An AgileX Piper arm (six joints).
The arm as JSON. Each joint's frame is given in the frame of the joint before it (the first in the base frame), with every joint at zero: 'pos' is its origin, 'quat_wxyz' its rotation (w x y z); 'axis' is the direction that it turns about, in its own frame. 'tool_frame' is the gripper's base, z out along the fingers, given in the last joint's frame.
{
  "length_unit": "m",
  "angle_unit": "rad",
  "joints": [
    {
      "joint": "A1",
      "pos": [
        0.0,
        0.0,
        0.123
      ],
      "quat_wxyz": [
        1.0,
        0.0,
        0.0,
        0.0
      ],
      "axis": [
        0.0,
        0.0,
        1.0
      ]
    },
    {
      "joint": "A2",
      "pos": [
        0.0,
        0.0,
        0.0
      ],
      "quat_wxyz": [
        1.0,
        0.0,
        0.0,
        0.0
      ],
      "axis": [
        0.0,
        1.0,
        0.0
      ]
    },
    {
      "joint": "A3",
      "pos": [
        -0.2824,
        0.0,
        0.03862
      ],
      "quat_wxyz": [
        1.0,
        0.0,
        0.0,
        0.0
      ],
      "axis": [
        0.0,
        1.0,
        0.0
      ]
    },
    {
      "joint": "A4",
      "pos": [
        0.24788,
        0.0,
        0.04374
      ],
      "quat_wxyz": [
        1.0,
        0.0,
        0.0,
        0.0
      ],
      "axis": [
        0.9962,
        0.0,
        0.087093
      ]
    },
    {
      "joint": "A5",
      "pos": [
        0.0,
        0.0,
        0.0
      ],
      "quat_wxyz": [
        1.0,
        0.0,
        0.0,
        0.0
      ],
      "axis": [
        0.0,
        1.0,
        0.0
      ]
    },
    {
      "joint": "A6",
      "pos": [
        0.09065,
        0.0,
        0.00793
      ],
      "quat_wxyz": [
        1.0,
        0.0,
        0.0,
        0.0
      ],
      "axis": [
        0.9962,
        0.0,
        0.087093
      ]
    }
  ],
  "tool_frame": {
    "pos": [
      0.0,
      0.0,
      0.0
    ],
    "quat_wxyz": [
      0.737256,
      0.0,
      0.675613,
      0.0
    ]
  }
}
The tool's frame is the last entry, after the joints.
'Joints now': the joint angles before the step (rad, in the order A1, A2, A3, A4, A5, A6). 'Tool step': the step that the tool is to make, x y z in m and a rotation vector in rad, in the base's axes. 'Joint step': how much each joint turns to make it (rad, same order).
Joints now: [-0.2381 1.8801 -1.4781 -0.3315 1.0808 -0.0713]
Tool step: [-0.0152 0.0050 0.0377 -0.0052 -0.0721 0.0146]
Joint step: [-0.0001 -0.1022 -0.0002 0.0213 0.0241 -0.0296]
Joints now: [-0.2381 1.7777 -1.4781 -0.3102 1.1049 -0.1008]
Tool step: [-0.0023 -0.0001 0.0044 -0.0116 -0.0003 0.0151]
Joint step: [-0.0002 -0.0119 0.0002 -0.0067 0.0044 -0.0164]
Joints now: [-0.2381 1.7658 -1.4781 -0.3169 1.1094 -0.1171]
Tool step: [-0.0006 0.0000 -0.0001 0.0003 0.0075 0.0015]
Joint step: [-0.0002 0.0000 -0.0001 0.0000 0.0067 -0.0040]
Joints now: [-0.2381 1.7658 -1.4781 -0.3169 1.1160 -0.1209]
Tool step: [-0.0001 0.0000 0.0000 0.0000 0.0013 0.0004]
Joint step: [0.0000 0.0000 -0.0001 0.0000 0.0012 -0.0008]
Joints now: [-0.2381 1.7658 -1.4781 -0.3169 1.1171 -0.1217]
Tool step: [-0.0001 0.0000 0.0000 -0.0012 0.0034 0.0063]
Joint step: [0.0000 0.0000 -0.0001 0.0000 0.0011 -0.0072]
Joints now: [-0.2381 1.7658 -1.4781 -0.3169 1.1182 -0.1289]
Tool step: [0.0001 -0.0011 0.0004 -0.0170 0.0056 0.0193]
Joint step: [0.0000 -0.0001 0.0002 -0.0140 -0.0037 -0.0167]
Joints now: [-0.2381 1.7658 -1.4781 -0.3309 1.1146 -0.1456]
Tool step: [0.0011 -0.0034 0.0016 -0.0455 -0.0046 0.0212]
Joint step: [0.0000 0.0000 -0.0001 -0.0434 -0.0184 -0.0069]
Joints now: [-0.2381 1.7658 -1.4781 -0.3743 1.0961 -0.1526]
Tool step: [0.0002 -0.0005 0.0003 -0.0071 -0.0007 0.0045]
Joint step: [0.0000 -0.0001 -0.0001 -0.0064 -0.0032 -0.0023]
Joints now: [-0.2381 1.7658 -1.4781 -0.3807 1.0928 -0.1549]
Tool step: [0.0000 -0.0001 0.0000 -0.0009 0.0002 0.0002]
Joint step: [-0.0001 0.0001 0.0000 -0.0009 -0.0001 0.0000]
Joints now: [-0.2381 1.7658 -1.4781 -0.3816 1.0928 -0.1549]
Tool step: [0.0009 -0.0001 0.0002 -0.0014 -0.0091 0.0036]
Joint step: [-0.0001 0.0002 -0.0001 0.0001 -0.0100 -0.0001]
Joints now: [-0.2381 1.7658 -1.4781 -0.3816 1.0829 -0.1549]
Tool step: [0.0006 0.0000 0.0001 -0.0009 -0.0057 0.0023]
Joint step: [0.0001 0.0002 -0.0001 0.0000 -0.0063 0.0001]
